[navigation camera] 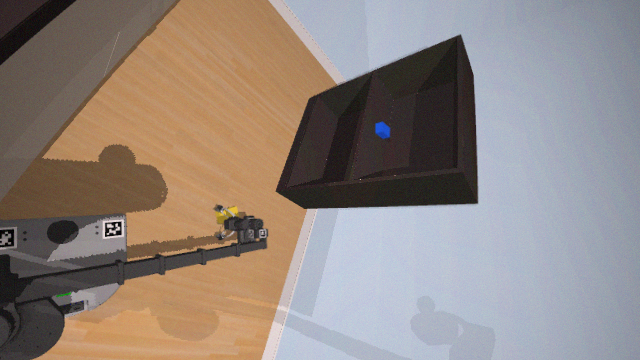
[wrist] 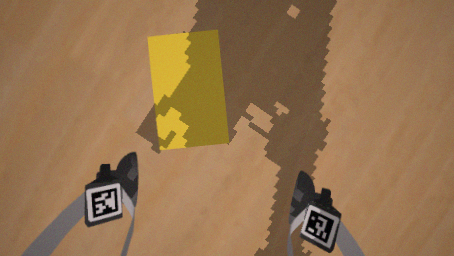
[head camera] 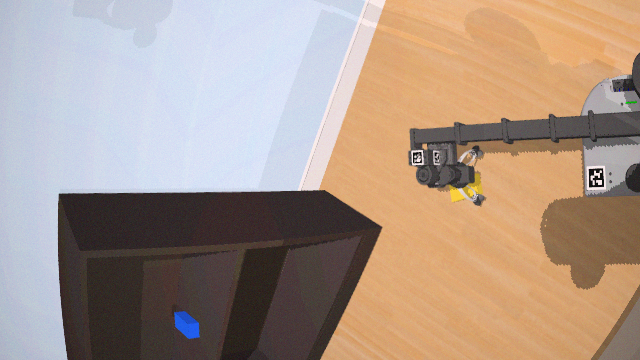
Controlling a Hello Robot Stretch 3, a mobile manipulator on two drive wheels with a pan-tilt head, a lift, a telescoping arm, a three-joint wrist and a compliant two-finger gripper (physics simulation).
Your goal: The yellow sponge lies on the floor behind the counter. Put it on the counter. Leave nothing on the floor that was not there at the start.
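Seen in the pictures: gripper, fingertip midpoint: point(navigation camera: 218, 222) point(wrist: 216, 180) point(head camera: 480, 175); robot's base, origin of the base link: point(navigation camera: 63, 230) point(head camera: 635, 177).
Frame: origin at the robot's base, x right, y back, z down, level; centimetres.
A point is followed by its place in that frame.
Observation:
The yellow sponge point(head camera: 457, 195) {x 65.0, y -3.3, z -4.6 cm} point(navigation camera: 232, 211) {x 64.6, y -2.6, z -4.6 cm} point(wrist: 200, 95) {x 62.5, y 0.0, z -4.6 cm} lies flat on the wooden floor, partly in shadow. My gripper point(head camera: 478, 175) {x 55.7, y 2.2, z -6.4 cm} point(navigation camera: 219, 222) {x 55.7, y 2.2, z -6.4 cm} point(wrist: 216, 180) {x 55.7, y 2.2, z -6.4 cm} is open and empty. In the wrist view the sponge lies beyond the fingertips, nearer the left finger's side, and no finger touches it. In the head view the wrist and one finger cover part of the sponge. A grey-brown surface point(head camera: 625, 330) {x 0.7, y -37.4, z -25.0 cm} point(navigation camera: 107, 45) {x 6.8, y -49.1, z -46.6 cm}, possibly part of the counter, shows at the lower right of the head view and the upper left of the navigation view.
My extended arm point(head camera: 530, 130) {x 27.1, y 10.0, z -41.7 cm} point(navigation camera: 180, 261) {x 26.5, y 10.3, z -41.7 cm} reaches out from my base point(head camera: 597, 152) {x 12.3, y 6.6, z -16.0 cm} point(navigation camera: 90, 250) {x 6.8, y 6.5, z -16.0 cm} over the floor. A dark open shelf unit point(head camera: 200, 220) {x 107.3, y -7.7, z -63.5 cm} point(navigation camera: 390, 192) {x 107.2, y -7.7, z -72.6 cm} with a blue block point(head camera: 186, 325) {x 125.5, y -43.1, z -62.6 cm} point(navigation camera: 382, 130) {x 124.8, y -43.0, z -62.5 cm} in it stands near the pale wall point(head camera: 175, 100) {x 113.2, y 24.6, z -69.0 cm} point(navigation camera: 550, 150) {x 137.1, y -21.0, z -133.3 cm}.

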